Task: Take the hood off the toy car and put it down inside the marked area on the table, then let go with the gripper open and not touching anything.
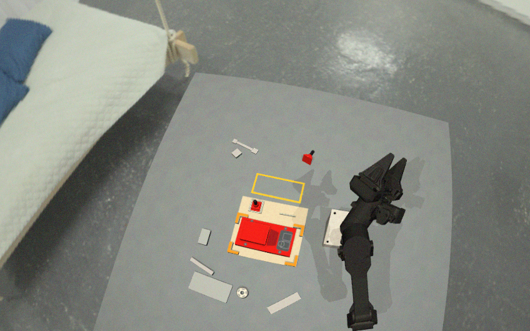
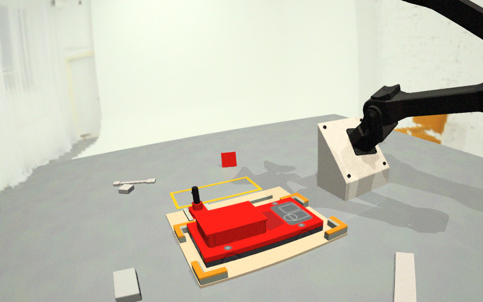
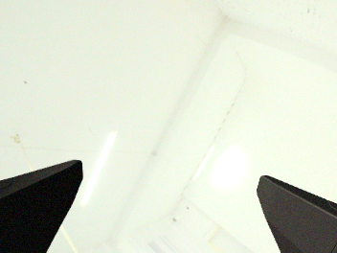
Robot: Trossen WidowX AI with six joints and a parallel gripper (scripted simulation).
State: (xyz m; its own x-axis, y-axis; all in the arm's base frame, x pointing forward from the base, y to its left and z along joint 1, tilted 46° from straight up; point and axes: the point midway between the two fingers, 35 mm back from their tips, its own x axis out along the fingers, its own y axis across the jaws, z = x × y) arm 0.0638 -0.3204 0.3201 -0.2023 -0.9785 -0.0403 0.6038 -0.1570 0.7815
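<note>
My gripper tip is now 53 cm above the hood, 33 cm short of it and 11 cm to the right of it.
</note>
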